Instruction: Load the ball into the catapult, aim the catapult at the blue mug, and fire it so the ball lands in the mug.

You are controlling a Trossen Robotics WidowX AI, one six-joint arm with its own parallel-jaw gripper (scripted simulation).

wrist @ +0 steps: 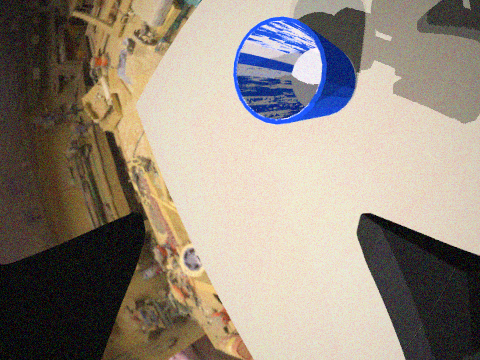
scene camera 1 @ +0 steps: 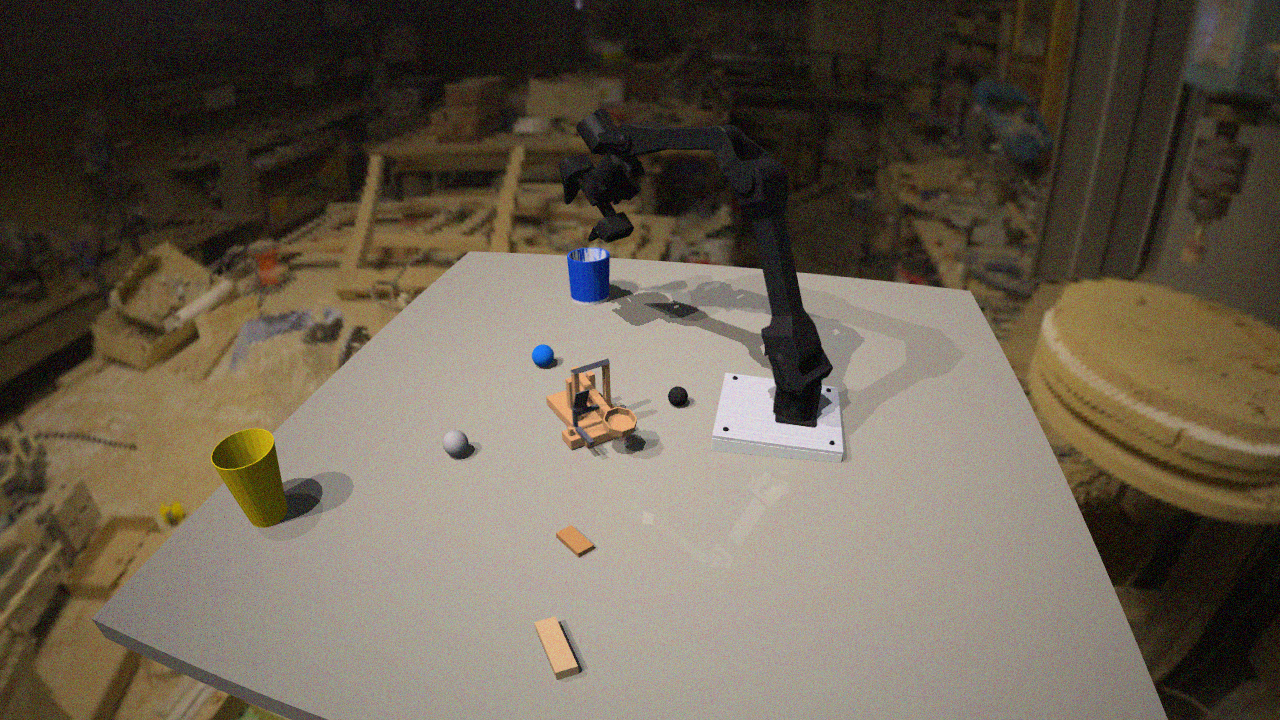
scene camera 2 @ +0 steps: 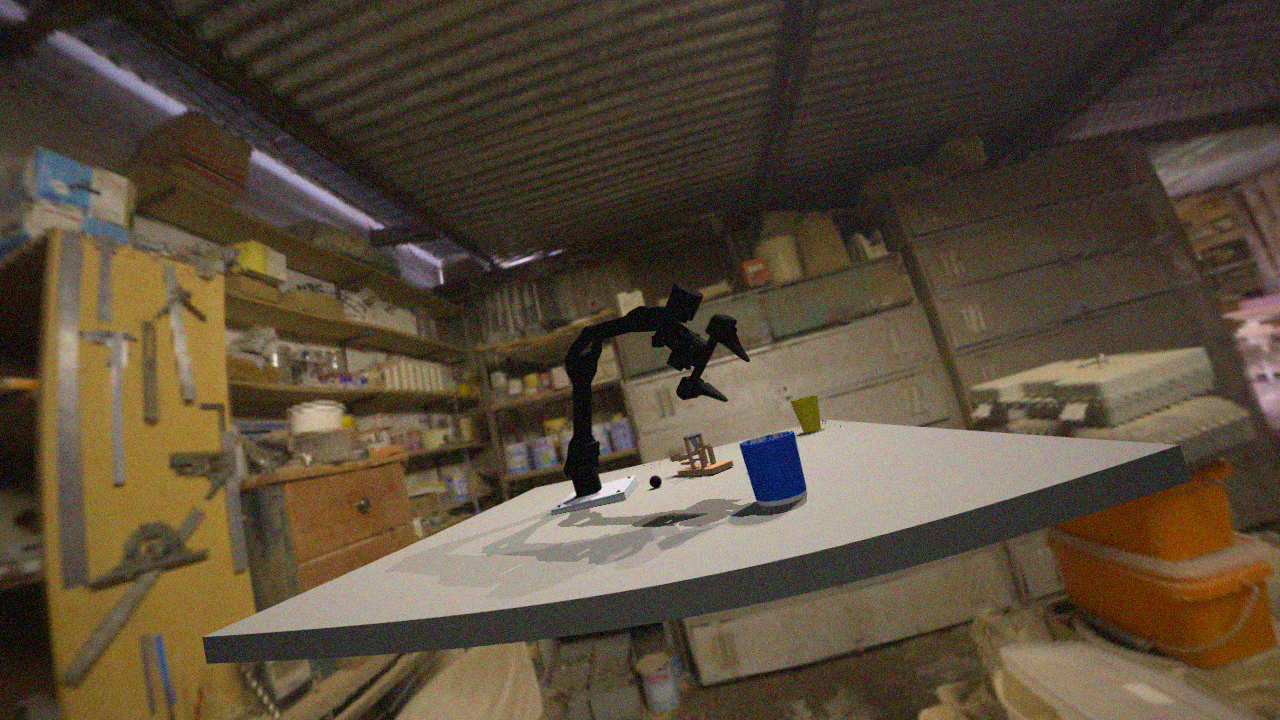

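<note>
The wrist view and scene camera 2 both show my gripper, which is open and holds nothing. A yellow cup and a blue mug are visible too.
</note>
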